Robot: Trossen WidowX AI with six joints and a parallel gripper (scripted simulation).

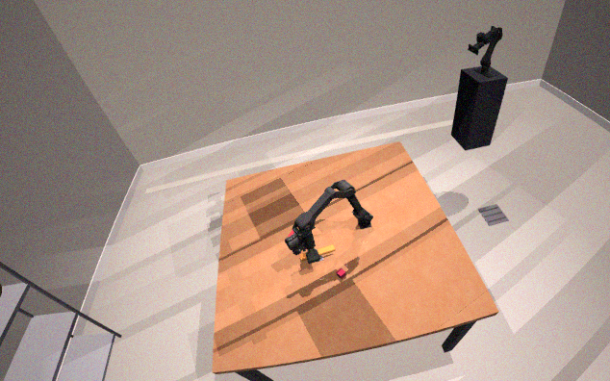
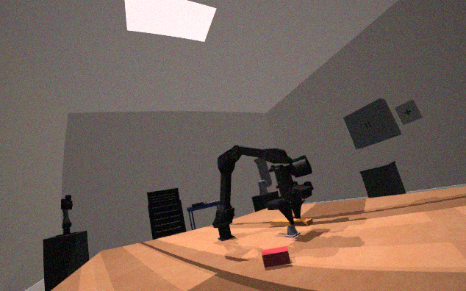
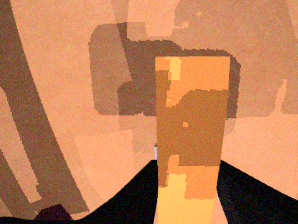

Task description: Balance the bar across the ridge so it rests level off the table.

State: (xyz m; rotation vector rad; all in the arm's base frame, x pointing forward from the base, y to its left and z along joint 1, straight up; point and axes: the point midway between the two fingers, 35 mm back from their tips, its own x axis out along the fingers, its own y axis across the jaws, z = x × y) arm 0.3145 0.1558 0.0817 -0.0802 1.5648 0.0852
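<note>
Right now the orange bar is 30 mm behind my gripper tip. From my gripper tip the other things lie so: red block: 90 mm ahead, 180 mm to the right, 30 mm below.
</note>
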